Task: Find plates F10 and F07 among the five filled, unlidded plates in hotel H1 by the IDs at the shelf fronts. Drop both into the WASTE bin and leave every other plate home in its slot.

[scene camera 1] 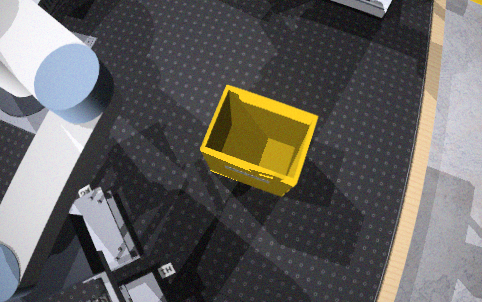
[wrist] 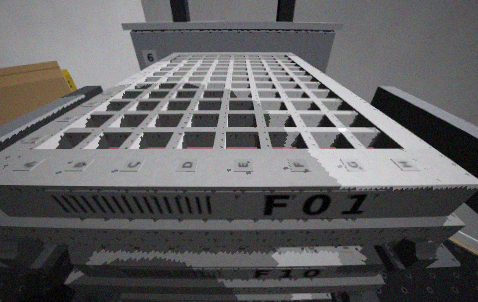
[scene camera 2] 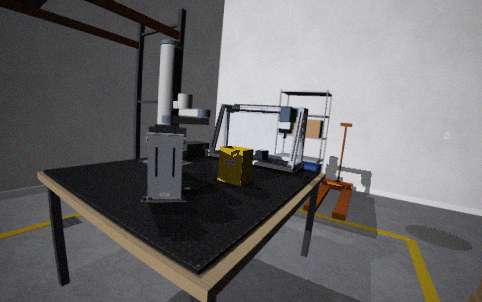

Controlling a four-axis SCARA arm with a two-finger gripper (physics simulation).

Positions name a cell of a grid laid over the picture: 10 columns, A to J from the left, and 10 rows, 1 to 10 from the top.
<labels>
plate F01: wrist E5; not seen in scene camera 1 (out of frame)
</labels>
